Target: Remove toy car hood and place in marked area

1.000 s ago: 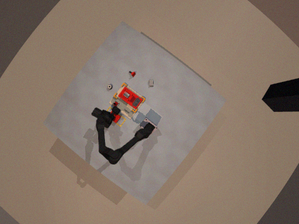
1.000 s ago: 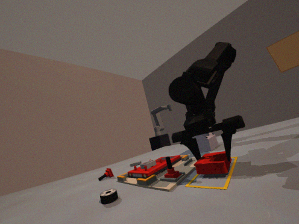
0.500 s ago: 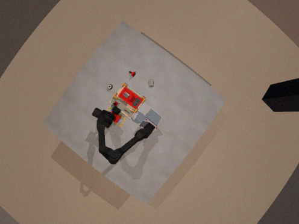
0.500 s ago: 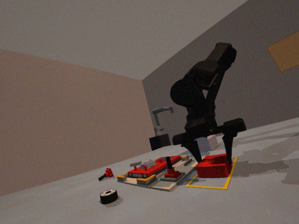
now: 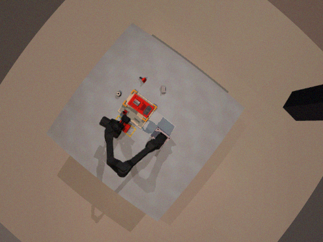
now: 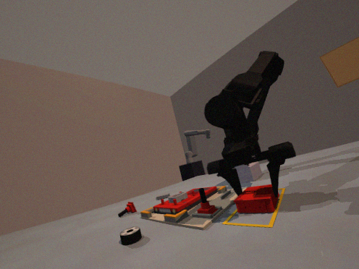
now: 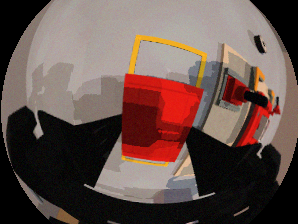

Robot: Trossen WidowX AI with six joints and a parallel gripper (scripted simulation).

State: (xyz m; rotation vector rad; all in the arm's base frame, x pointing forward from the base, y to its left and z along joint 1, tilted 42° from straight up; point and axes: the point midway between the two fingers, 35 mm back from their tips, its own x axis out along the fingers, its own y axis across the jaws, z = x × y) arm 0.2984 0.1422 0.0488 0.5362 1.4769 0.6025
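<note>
My gripper tip is now right at the red hood. The rest, counted from my gripper tip: black wheel: 21 cm ahead, 18 cm to the right.
</note>
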